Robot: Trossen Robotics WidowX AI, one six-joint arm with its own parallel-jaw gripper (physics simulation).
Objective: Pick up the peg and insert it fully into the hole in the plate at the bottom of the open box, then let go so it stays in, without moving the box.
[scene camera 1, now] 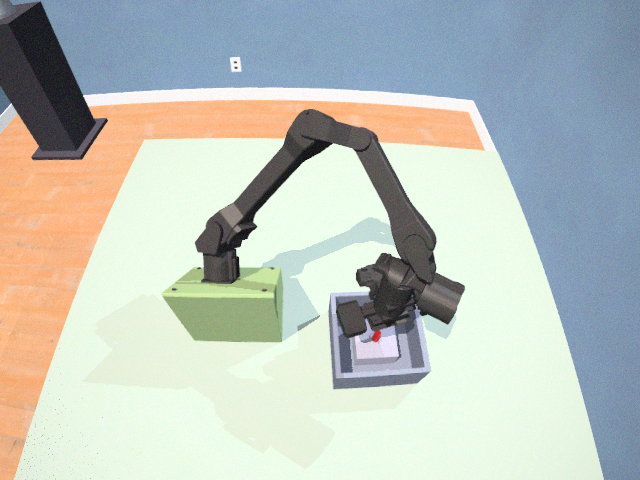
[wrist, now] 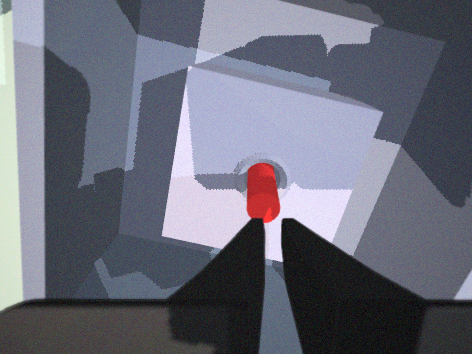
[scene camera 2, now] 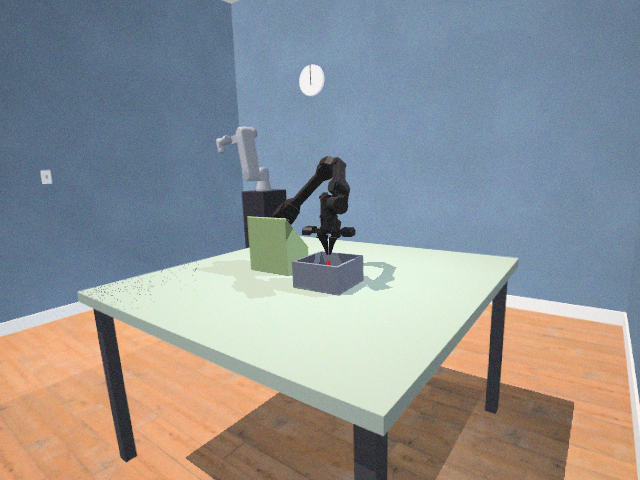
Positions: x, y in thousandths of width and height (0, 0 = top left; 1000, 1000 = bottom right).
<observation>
In view: the gripper (scene camera 1: 595, 682), a red peg (wrist: 558, 572) and a grey-blue box (scene camera 1: 645, 761).
The grey-blue box shows as well in the wrist view (wrist: 209, 278) and in scene camera 2 (scene camera 2: 487, 570). The gripper shows as well in the wrist view (wrist: 575, 651) and in scene camera 2 (scene camera 2: 513, 530).
</observation>
